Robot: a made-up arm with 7 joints. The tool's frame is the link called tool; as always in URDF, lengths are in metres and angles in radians. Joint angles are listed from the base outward.
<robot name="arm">
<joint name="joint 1" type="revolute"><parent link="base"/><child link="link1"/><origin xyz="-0.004 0 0.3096" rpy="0 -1.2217 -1.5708"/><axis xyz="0 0 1"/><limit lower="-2.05" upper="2.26"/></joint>
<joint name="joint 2" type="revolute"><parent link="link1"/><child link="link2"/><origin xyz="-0.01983 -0.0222 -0.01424" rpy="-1.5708 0 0"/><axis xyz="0 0 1"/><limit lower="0.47" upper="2.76"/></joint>
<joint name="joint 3" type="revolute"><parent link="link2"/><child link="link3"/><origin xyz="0.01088 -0.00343 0.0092" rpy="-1.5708 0 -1.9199"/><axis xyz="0 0 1"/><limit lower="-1.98" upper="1.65"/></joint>
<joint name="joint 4" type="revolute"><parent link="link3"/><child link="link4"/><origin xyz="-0.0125 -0.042 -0.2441" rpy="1.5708 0 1.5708"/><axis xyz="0 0 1"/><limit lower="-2.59" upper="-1"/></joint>
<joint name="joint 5" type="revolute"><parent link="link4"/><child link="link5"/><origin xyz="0.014 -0.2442 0.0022" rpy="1.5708 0 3.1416"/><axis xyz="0 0 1"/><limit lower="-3.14" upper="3.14"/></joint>
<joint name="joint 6" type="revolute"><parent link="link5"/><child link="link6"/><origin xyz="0.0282 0.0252 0.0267" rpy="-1.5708 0 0"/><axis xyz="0 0 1"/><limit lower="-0.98" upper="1.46"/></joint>
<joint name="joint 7" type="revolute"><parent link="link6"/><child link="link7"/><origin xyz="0.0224 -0.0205 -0.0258" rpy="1.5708 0 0"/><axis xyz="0 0 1"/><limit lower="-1.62" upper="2.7"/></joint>
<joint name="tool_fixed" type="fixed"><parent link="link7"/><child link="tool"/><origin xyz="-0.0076 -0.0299 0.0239" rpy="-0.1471 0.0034 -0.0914"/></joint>
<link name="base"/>
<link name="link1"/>
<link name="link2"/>
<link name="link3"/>
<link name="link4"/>
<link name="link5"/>
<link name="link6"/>
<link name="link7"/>
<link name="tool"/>
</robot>
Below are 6 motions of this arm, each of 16 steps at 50 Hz.
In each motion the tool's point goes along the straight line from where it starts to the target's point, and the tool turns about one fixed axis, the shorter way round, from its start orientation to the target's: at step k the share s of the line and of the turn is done. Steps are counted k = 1, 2, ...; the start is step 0. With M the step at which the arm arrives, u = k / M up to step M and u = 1 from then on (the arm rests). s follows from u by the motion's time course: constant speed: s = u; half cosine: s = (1 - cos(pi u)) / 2; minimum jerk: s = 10 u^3 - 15 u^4 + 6 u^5.
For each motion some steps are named. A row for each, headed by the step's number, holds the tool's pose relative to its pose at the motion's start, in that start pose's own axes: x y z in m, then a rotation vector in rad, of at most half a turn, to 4 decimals.
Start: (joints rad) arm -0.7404 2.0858 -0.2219 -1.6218 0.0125 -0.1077 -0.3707
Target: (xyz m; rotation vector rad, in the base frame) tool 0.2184 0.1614 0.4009 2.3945 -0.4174 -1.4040
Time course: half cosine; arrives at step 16
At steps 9, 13, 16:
9: 0.0312 -0.0204 -0.0117 -0.1117 0.1572 -0.1159
13: 0.0479 -0.0312 -0.0179 -0.1712 0.2408 -0.1776
16: 0.0523 -0.0341 -0.0195 -0.1870 0.2630 -0.1940

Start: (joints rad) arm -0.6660 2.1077 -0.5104 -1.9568 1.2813 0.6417 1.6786
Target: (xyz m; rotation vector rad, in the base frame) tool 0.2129 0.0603 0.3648 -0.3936 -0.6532 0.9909
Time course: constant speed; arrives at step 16
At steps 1, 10, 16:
1: -0.0049 0.0024 -0.0026 0.0211 0.0239 0.0189
10: -0.0491 0.0242 -0.0264 0.2115 0.2392 0.1890
16: -0.0786 0.0387 -0.0422 0.3383 0.3827 0.3023

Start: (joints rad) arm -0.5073 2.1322 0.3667 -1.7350 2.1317 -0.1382 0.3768
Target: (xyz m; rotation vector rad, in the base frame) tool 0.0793 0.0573 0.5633 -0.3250 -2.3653 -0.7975
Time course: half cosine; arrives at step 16
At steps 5, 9, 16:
5: -0.0037 -0.0048 -0.0051 -0.0113 0.0112 -0.0931
9: -0.0101 -0.0129 -0.0138 -0.0305 0.0300 -0.2503
16: -0.0168 -0.0217 -0.0230 -0.0510 0.0502 -0.4188

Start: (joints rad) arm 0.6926 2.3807 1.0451 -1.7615 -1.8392 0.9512 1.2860
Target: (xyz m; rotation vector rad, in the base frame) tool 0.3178 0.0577 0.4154 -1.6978 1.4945 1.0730
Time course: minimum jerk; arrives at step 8
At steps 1, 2, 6, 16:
1: 0.0002 0.0002 -0.0004 0.0009 0.0001 0.0002
2: 0.0011 0.0013 -0.0026 0.0057 0.0003 0.0015
6: 0.0096 0.0114 -0.0222 0.0493 0.0028 0.0129
16: 0.0107 0.0128 -0.0247 0.0550 0.0032 0.0144

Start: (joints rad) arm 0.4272 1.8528 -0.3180 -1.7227 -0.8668 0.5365 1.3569
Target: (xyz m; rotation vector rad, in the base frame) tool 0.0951 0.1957 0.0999 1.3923 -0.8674 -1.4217
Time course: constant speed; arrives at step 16
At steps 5, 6, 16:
5: 0.0076 -0.0060 -0.0032 0.0989 -0.0462 -0.1292
6: 0.0091 -0.0072 -0.0038 0.1187 -0.0554 -0.1550
16: 0.0242 -0.0193 -0.0102 0.3165 -0.1478 -0.4135

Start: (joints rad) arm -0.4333 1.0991 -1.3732 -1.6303 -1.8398 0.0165 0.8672
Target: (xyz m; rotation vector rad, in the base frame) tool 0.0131 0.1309 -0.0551 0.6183 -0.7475 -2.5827
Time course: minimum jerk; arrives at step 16
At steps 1, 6, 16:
1: 0.0002 -0.0001 0.0001 0.0000 0.0002 0.0002
6: 0.0284 -0.0091 0.0066 0.0022 0.0225 0.0203
16: 0.1032 -0.0330 0.0240 0.0081 0.0817 0.0738

